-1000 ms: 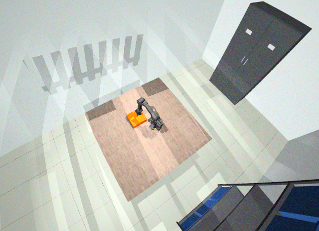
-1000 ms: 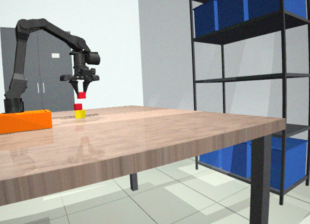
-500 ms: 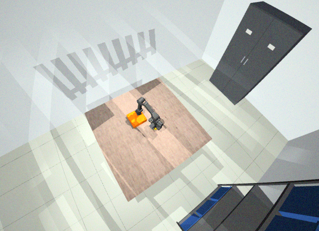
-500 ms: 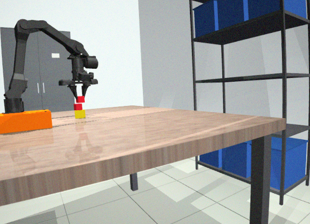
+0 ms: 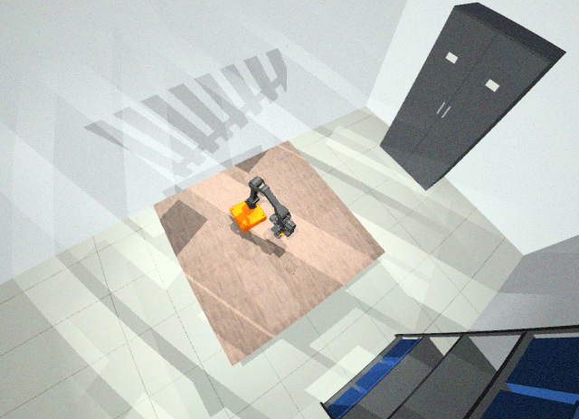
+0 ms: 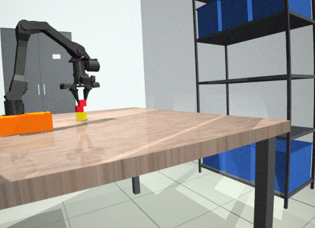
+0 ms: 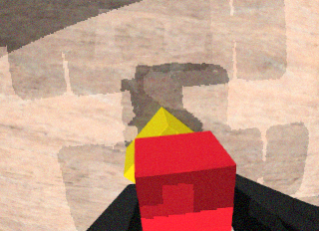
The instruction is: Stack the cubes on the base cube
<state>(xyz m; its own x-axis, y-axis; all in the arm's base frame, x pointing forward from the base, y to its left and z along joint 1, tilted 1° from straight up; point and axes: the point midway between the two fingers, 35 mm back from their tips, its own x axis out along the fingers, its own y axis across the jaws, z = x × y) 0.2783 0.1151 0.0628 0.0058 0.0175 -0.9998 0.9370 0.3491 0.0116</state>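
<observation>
My gripper tip is 7 cm above the yellow base cube, 2 cm to the right of it and 1 cm past it. From my gripper tip the other things lie so: red cube (right at my gripper tip).
</observation>
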